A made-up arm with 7 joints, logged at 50 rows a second.
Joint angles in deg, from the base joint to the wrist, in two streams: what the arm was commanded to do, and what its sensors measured. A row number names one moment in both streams.
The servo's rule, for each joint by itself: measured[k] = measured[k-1] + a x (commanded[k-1-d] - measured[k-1]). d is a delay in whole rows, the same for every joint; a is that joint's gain. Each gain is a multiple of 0.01, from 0.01 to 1. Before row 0 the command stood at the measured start. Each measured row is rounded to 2 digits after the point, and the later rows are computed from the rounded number. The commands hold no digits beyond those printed.
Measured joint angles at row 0:
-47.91 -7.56 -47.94 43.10 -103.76 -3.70 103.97
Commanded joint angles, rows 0 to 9:
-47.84 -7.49 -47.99 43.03 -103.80 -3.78 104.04
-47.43 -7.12 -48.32 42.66 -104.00 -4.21 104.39
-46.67 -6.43 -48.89 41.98 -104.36 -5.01 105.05
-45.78 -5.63 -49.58 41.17 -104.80 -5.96 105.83
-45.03 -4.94 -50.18 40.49 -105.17 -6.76 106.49
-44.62 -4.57 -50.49 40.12 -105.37 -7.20 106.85
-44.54 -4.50 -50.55 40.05 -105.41 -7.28 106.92
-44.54 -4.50 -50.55 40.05 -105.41 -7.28 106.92
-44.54 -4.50 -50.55 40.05 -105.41 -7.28 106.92
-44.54 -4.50 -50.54 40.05 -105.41 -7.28 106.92
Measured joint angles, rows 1 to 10:
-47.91 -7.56 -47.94 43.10 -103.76 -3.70 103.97
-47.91 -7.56 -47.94 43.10 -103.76 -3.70 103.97
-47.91 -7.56 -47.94 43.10 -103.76 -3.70 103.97
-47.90 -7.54 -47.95 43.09 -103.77 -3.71 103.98
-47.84 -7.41 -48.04 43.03 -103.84 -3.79 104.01
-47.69 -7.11 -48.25 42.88 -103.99 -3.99 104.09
-47.44 -6.65 -48.58 42.64 -104.22 -4.31 104.23
-47.13 -6.12 -48.98 42.34 -104.50 -4.70 104.41
-46.80 -5.64 -49.36 42.03 -104.75 -5.10 104.61
-46.51 -5.29 -49.66 41.75 -104.94 -5.45 104.79
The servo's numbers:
d 3
a 0.13 0.31 0.25 0.14 0.29 0.16 0.08

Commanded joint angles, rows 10 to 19:
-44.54 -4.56 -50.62 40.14 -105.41 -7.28 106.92
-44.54 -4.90 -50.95 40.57 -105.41 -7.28 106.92
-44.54 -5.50 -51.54 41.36 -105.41 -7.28 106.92
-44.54 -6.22 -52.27 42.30 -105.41 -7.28 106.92
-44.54 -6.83 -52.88 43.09 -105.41 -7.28 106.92
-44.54 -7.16 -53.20 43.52 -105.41 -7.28 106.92
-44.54 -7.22 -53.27 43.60 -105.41 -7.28 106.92
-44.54 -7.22 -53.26 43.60 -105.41 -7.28 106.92
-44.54 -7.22 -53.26 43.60 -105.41 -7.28 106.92
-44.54 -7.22 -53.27 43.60 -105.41 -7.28 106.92
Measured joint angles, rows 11 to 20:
-46.25 -5.05 -49.88 41.51 -105.08 -5.74 104.96
-46.03 -4.88 -50.05 41.31 -105.18 -5.99 105.12
-45.84 -4.76 -50.17 41.13 -105.25 -6.20 105.26
-45.67 -4.70 -50.28 40.99 -105.30 -6.37 105.39
-45.52 -4.76 -50.45 40.93 -105.33 -6.52 105.51
-45.39 -4.99 -50.72 40.99 -105.35 -6.64 105.62
-45.28 -5.37 -51.11 41.17 -105.37 -6.74 105.72
-45.18 -5.82 -51.55 41.44 -105.38 -6.83 105.82
-45.10 -6.24 -51.96 41.73 -105.39 -6.90 105.91
-45.03 -6.54 -52.29 41.99 -105.40 -6.96 105.99

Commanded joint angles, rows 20 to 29:
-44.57 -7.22 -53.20 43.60 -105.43 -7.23 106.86
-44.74 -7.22 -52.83 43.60 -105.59 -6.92 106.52
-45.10 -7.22 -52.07 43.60 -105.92 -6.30 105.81
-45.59 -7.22 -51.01 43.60 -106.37 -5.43 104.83
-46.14 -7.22 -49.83 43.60 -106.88 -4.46 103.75
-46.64 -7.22 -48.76 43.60 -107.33 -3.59 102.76
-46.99 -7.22 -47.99 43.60 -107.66 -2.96 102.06
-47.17 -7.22 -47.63 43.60 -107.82 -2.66 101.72
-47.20 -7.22 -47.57 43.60 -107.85 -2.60 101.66
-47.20 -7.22 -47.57 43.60 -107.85 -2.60 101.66
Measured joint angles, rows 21 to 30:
-44.97 -6.75 -52.53 42.22 -105.40 -7.01 106.06
-44.91 -6.90 -52.71 42.41 -105.40 -7.05 106.13
-44.86 -7.00 -52.85 42.58 -105.40 -7.09 106.19
-44.82 -7.07 -52.94 42.72 -105.41 -7.11 106.24
-44.81 -7.12 -52.91 42.84 -105.46 -7.08 106.26
-44.85 -7.15 -52.70 42.95 -105.59 -6.96 106.22
-44.95 -7.17 -52.28 43.04 -105.82 -6.72 106.11
-45.10 -7.19 -51.67 43.12 -106.13 -6.36 105.92
-45.30 -7.20 -50.94 43.19 -106.48 -5.92 105.67
-45.52 -7.21 -50.20 43.25 -106.82 -5.45 105.38

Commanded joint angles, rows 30 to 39:
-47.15 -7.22 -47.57 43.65 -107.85 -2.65 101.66
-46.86 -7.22 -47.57 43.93 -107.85 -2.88 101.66
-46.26 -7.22 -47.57 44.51 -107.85 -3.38 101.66
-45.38 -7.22 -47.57 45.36 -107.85 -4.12 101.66
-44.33 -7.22 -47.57 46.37 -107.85 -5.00 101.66
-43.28 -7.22 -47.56 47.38 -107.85 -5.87 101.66
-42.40 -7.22 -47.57 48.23 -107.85 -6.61 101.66
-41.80 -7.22 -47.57 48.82 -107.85 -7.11 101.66
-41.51 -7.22 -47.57 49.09 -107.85 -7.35 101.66
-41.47 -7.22 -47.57 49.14 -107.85 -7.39 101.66
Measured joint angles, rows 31 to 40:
-45.73 -7.21 -49.56 43.30 -107.11 -5.00 105.09
-45.92 -7.21 -49.06 43.34 -107.32 -4.62 104.82
-46.09 -7.21 -48.69 43.38 -107.47 -4.30 104.57
-46.23 -7.21 -48.41 43.42 -107.58 -4.04 104.34
-46.31 -7.21 -48.20 43.49 -107.66 -3.85 104.13
-46.30 -7.21 -48.04 43.63 -107.72 -3.77 103.93
-46.18 -7.21 -47.92 43.87 -107.76 -3.83 103.75
-45.94 -7.21 -47.83 44.22 -107.79 -4.02 103.58
-45.59 -7.21 -47.76 44.66 -107.81 -4.32 103.43
-45.18 -7.21 -47.71 45.16 -107.82 -4.69 103.29

